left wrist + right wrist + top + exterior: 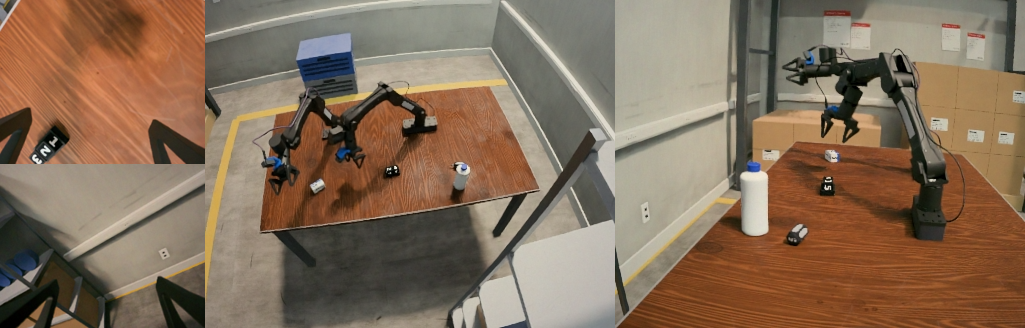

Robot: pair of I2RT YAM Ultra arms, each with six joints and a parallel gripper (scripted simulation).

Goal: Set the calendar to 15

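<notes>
My left hand is 19 cm to the right of the black calendar tray, 13 cm above it and 3 cm past it. Also, from my left hand: white bottle (54 cm to the left, 8 cm ahead, 6 cm below).
</notes>
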